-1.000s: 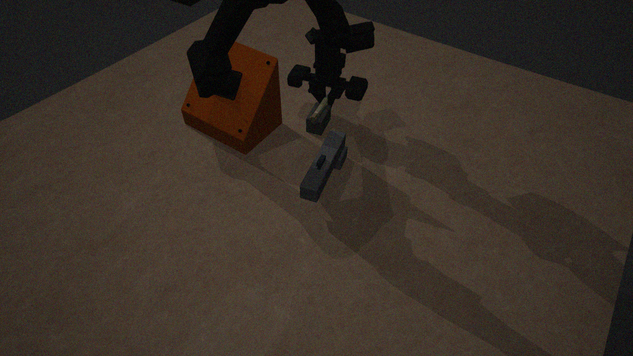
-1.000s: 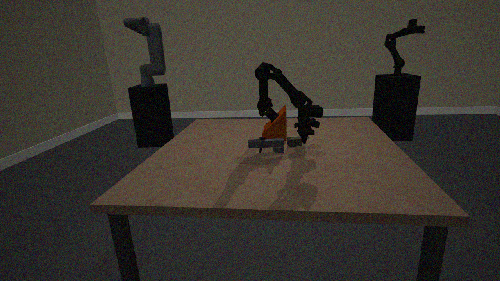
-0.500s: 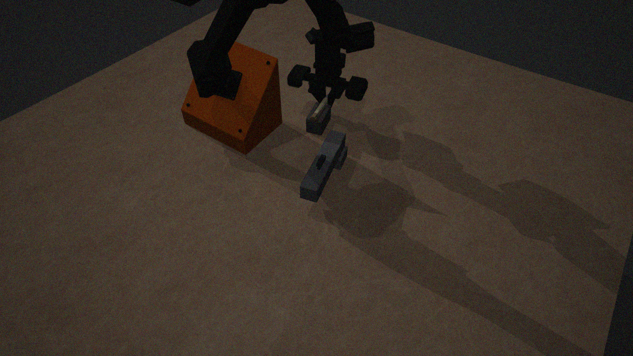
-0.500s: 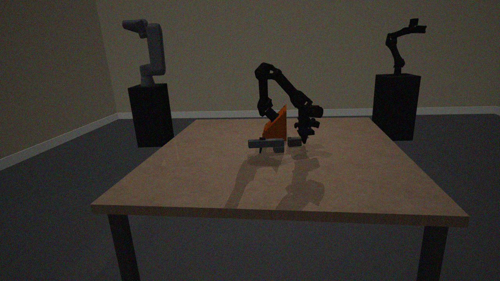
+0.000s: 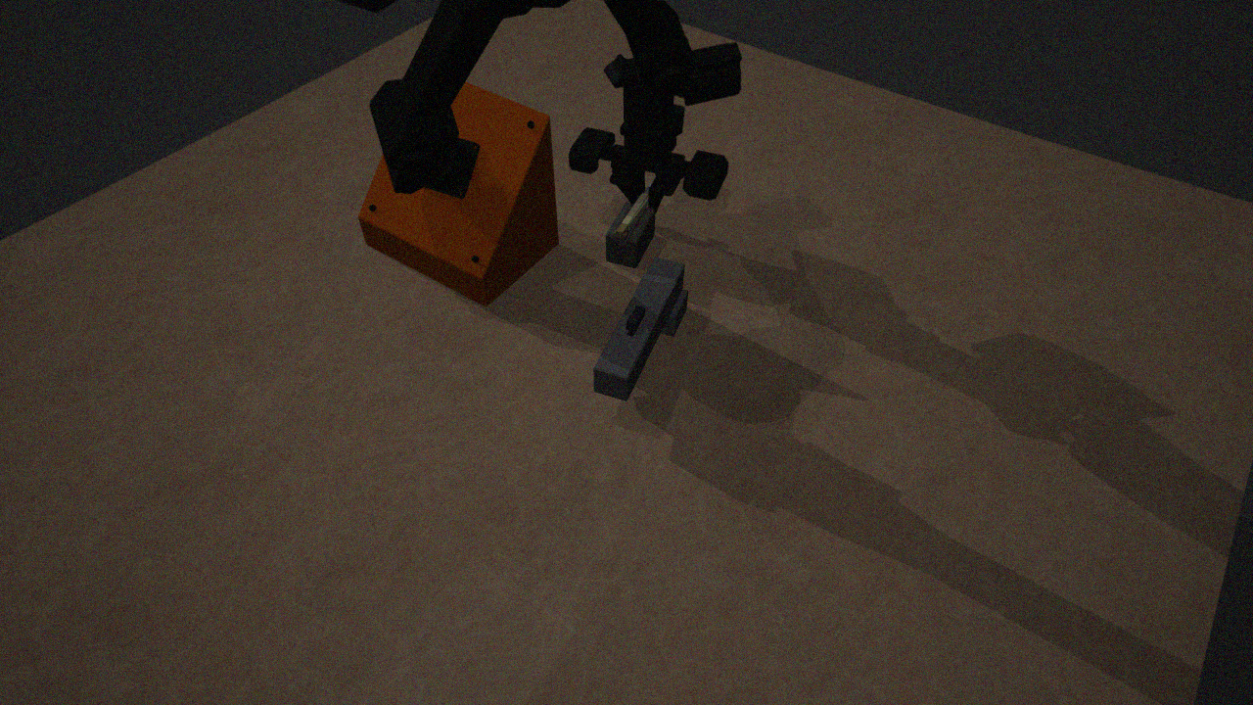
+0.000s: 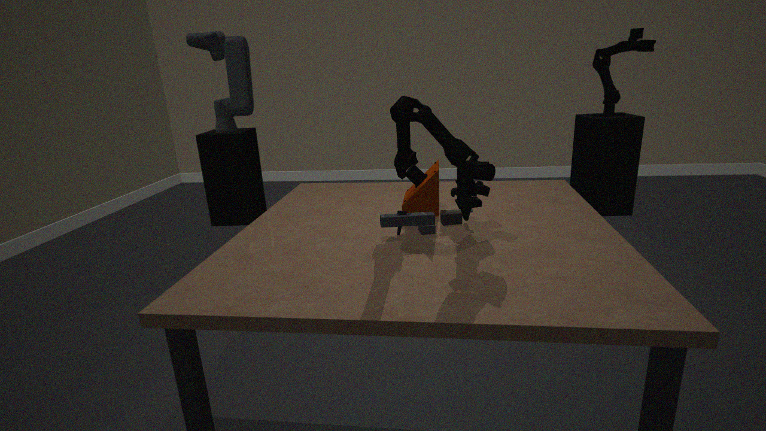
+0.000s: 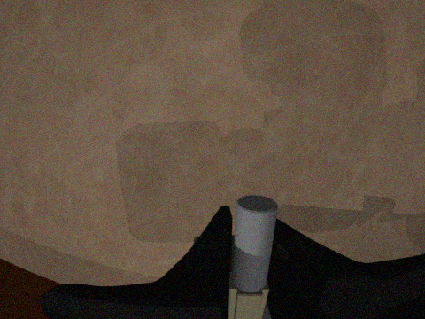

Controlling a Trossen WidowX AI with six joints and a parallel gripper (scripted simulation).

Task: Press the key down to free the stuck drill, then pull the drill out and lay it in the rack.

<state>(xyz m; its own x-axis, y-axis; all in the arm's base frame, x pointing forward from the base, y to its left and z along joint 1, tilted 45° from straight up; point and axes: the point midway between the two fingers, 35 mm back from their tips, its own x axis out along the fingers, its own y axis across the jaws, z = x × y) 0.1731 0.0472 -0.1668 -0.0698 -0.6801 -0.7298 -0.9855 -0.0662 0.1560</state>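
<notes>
Now: gripper tip 40 mm to the left of the drill and 40 mm below it. Also, from my gripper tip: dark key 110 mm ahead, 230 mm to the right, 40 mm above; then rack 10 mm ahead, 50 mm to the right, 10 mm above; then grey-blue block 110 mm ahead, 210 mm to the right, 40 mm above.
</notes>
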